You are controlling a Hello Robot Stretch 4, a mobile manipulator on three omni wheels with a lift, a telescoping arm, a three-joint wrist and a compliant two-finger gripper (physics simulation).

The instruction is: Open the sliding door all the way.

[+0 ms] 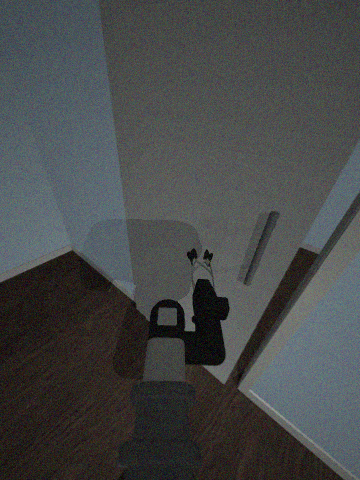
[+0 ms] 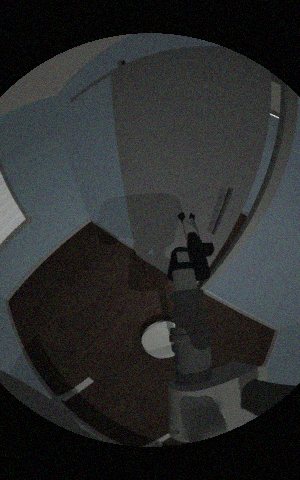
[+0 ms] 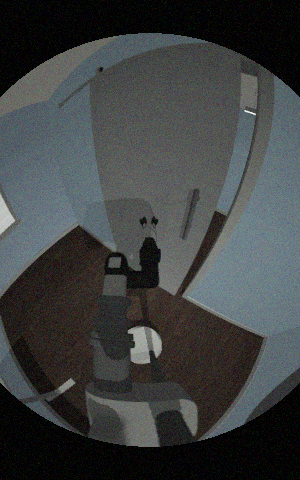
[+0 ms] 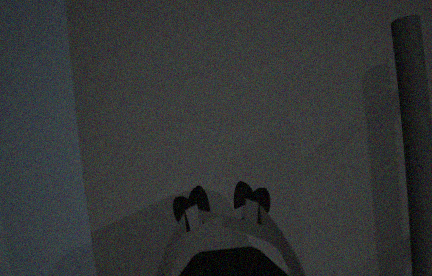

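Where they show: gripper, fingertip midpoint: (image 1: 199, 251) (image 2: 185, 213) (image 3: 148, 217) (image 4: 221, 199); robot's base, link origin: (image 2: 161, 338) (image 3: 141, 343).
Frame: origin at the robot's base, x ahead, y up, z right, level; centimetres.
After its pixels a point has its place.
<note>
The grey sliding door (image 1: 220, 125) {x 78.6, y 149.8, z 13.8 cm} (image 2: 190, 125) {x 78.6, y 154.8, z 13.7 cm} (image 3: 165, 125) {x 75.5, y 156.0, z 17.7 cm} (image 4: 225, 100) {x 79.4, y 126.2, z 12.8 cm} stands partly open, with a narrow gap along its right edge. Its long upright bar handle (image 1: 261, 247) {x 57.2, y 118.0, z 29.5 cm} (image 2: 223, 210) {x 57.1, y 117.5, z 29.8 cm} (image 3: 190, 212) {x 57.3, y 118.2, z 29.4 cm} (image 4: 412, 125) {x 57.6, y 119.4, z 29.0 cm} is on the right part of the door. My gripper (image 1: 200, 255) {x 58.4, y 114.4, z 9.7 cm} (image 2: 186, 216) {x 58.4, y 114.4, z 9.7 cm} (image 3: 149, 221) {x 58.4, y 114.4, z 9.7 cm} (image 4: 221, 199) {x 58.4, y 114.4, z 9.7 cm} is in front of the door face, to the left of the handle and apart from it. Its two fingertips stand apart with nothing between them. Whether the fingertips touch the door is hard to tell in the dim light.
A door frame post (image 1: 300, 295) {x 55.1, y 97.5, z 50.6 cm} (image 3: 245, 165) {x 59.2, y 145.7, z 53.0 cm} stands right of the gap, beside a blue wall (image 1: 320, 360) {x 44.3, y 69.2, z 65.9 cm} (image 3: 240, 260) {x 42.7, y 94.0, z 67.9 cm}. Another blue wall (image 1: 55, 125) {x 167.2, y 138.3, z -87.9 cm} (image 2: 45, 160) {x 171.8, y 141.8, z -150.2 cm} is at the left. The dark wood floor (image 1: 60, 340) {x 84.6, y -2.8, z -84.7 cm} (image 2: 75, 310) {x 26.5, y -2.7, z -108.0 cm} (image 3: 55, 300) {x 42.0, y -2.8, z -118.8 cm} carries a white round object (image 2: 157, 341) {x -1.8, y 18.7, z -4.8 cm} (image 3: 142, 345) {x -0.7, y 18.7, z 2.1 cm} near my base.
</note>
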